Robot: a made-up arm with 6 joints.
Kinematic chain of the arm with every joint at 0, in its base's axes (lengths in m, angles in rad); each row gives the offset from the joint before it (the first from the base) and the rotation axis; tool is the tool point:
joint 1: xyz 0 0 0.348 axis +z
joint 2: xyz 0 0 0 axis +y
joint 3: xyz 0 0 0.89 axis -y
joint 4: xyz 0 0 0 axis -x
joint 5: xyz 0.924 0 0 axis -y
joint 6: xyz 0 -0.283 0 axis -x
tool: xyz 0 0 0
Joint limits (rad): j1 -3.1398..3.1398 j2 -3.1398..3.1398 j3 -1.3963..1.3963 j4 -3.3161..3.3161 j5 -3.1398..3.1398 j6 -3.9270..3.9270
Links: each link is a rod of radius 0.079 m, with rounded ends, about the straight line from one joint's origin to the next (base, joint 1, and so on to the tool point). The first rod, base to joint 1, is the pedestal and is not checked.
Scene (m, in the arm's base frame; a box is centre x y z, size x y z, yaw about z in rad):
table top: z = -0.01
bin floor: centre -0.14 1.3 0 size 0.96 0.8 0.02 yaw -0.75
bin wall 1: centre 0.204 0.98 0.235 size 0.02 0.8 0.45 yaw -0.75
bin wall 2: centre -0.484 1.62 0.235 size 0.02 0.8 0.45 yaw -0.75
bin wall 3: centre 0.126 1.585 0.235 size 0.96 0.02 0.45 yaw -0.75
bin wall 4: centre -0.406 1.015 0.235 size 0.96 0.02 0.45 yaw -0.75
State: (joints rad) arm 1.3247 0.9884 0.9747 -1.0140 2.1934 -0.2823
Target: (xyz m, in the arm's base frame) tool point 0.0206 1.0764 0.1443
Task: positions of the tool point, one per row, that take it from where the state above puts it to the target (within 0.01 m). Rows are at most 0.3 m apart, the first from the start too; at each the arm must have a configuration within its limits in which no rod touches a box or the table.
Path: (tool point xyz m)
1: 0.3911 1.5045 0.6455
2: 0.2453 1.3926 0.6890
3: 0.1198 1.2476 0.7120
4: 0.0207 1.0764 0.7124
5: 0.0177 1.1134 0.4257
6: 0.0206 1.0764 0.1443

